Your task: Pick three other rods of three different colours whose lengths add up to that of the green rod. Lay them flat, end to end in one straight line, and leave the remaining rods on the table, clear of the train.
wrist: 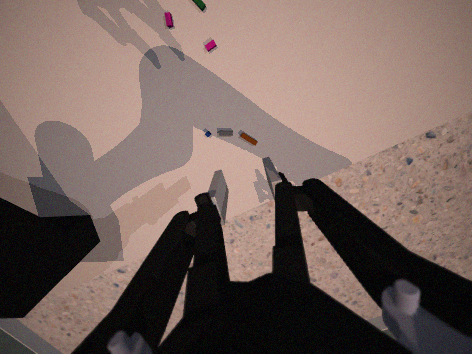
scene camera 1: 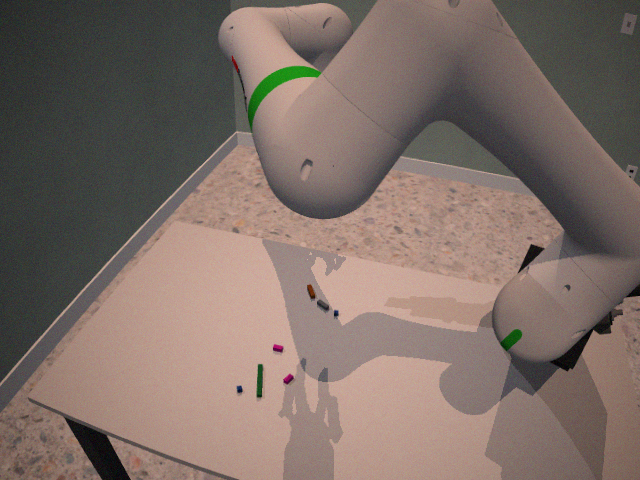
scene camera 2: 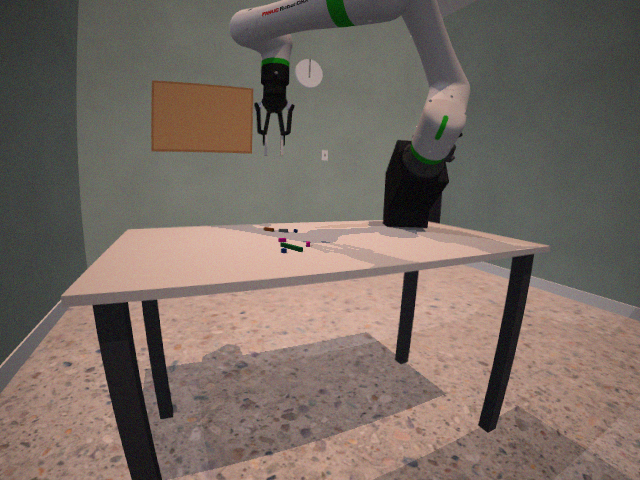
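Pixels of known places: gripper, fingertip midpoint: (wrist: 244,175) (scene camera 2: 273,155); arm's base at its link origin: (scene camera 2: 422,160).
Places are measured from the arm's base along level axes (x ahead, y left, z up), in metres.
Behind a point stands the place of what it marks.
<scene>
A long green rod (scene camera 1: 260,380) {x 0.506, y 0.168, z -0.250 m} (scene camera 2: 291,247) {x 0.511, y 0.174, z -0.255 m} (wrist: 199,4) {x 0.520, y 0.135, z -0.250 m} lies on the table, cut off in the wrist view. A magenta rod (scene camera 1: 278,348) {x 0.509, y 0.073, z -0.251 m} (scene camera 2: 281,239) {x 0.515, y 0.074, z -0.253 m} (wrist: 210,45) {x 0.512, y 0.069, z -0.250 m} and another magenta rod (scene camera 1: 288,378) {x 0.455, y 0.140, z -0.250 m} (scene camera 2: 308,243) {x 0.458, y 0.147, z -0.252 m} (wrist: 169,20) {x 0.458, y 0.135, z -0.250 m} lie near it, and a blue rod (scene camera 1: 239,389) {x 0.535, y 0.206, z -0.251 m} (scene camera 2: 283,250) {x 0.539, y 0.208, z -0.254 m} beside it. Farther back an orange rod (scene camera 1: 310,291) {x 0.516, y -0.125, z -0.251 m} (scene camera 2: 268,228) {x 0.518, y -0.125, z -0.252 m} (wrist: 248,138) {x 0.515, y -0.127, z -0.250 m}, a grey rod (scene camera 1: 323,304) {x 0.470, y -0.094, z -0.250 m} (scene camera 2: 283,230) {x 0.473, y -0.092, z -0.254 m} (wrist: 225,132) {x 0.472, y -0.095, z -0.250 m} and a small blue rod (scene camera 1: 336,313) {x 0.431, y -0.080, z -0.252 m} (scene camera 2: 295,230) {x 0.435, y -0.080, z -0.254 m} (wrist: 208,133) {x 0.436, y -0.082, z -0.250 m} lie apart in a loose row. My gripper (scene camera 2: 273,153) {x 0.504, y -0.120, z -0.007 m} (wrist: 244,175) {x 0.504, y -0.120, z -0.007 m} is open, partly closed, empty, high above the table.
The table (scene camera 1: 155,310) {x 0.834, y 0.084, z -0.260 m} (scene camera 2: 170,258) {x 0.798, y 0.212, z -0.260 m} carries the rods and the arm's black base (scene camera 2: 410,196) {x 0.006, y -0.055, z -0.132 m} at its back right. The arm's shadow falls across the table. A corkboard (scene camera 2: 201,117) and a clock (scene camera 2: 309,73) hang on the wall behind.
</scene>
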